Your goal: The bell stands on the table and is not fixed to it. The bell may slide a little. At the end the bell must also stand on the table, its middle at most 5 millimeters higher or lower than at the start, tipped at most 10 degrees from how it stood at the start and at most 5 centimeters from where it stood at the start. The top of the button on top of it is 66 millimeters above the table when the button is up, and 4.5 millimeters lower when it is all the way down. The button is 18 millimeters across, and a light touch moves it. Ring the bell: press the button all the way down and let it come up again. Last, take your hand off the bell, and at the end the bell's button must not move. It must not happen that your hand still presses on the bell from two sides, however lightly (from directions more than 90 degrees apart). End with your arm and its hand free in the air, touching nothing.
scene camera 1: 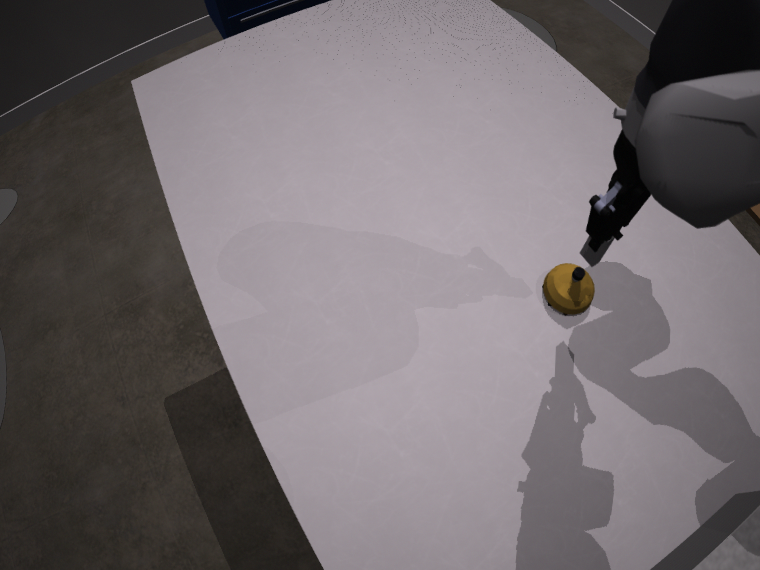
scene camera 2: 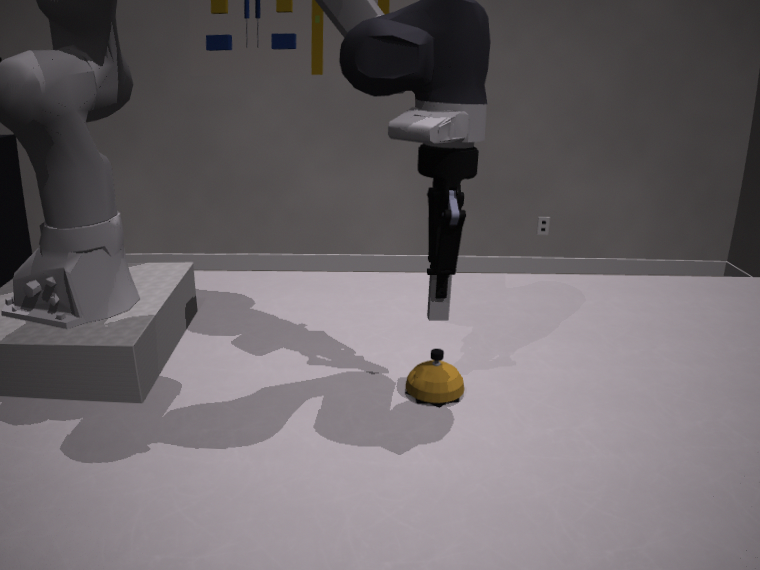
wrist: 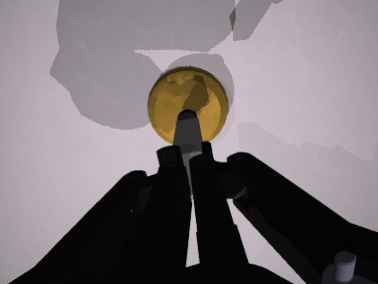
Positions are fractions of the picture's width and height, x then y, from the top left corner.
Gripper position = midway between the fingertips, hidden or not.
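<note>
There's a brass-coloured bell (scene camera 2: 0.57, 0.67), and you'd find the bell in scene camera 1 as well (scene camera 1: 0.74, 0.52), plus in the wrist view (wrist: 0.51, 0.31). The gripper's there too: scene camera 2 shows the gripper (scene camera 2: 0.58, 0.56), scene camera 1 has it (scene camera 1: 0.78, 0.45), and so does the wrist view, with it (wrist: 0.50, 0.48).
</note>
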